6 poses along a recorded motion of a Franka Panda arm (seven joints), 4.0 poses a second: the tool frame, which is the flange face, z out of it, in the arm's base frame.
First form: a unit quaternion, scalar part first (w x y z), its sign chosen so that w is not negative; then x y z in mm.
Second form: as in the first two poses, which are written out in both.
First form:
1: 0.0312, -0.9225, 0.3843, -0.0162, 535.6, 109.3, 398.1
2: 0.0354, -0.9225, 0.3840, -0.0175, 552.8, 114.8, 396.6
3: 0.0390, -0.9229, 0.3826, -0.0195, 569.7, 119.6, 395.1
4: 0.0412, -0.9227, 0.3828, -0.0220, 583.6, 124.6, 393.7
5: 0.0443, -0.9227, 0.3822, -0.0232, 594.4, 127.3, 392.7
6: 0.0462, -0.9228, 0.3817, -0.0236, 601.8, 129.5, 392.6
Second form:
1: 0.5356, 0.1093, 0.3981, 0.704, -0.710, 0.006, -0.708, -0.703, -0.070
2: 0.5528, 0.1148, 0.3966, 0.704, -0.710, 0.005, -0.707, -0.703, -0.079
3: 0.5697, 0.1196, 0.3951, 0.706, -0.708, 0.006, -0.705, -0.704, -0.087
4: 0.5836, 0.1246, 0.3937, 0.706, -0.708, 0.009, -0.705, -0.704, -0.093
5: 0.5944, 0.1273, 0.3927, 0.707, -0.707, 0.009, -0.703, -0.704, -0.099
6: 0.6018, 0.1295, 0.3926, 0.707, -0.707, 0.008, -0.702, -0.704, -0.103
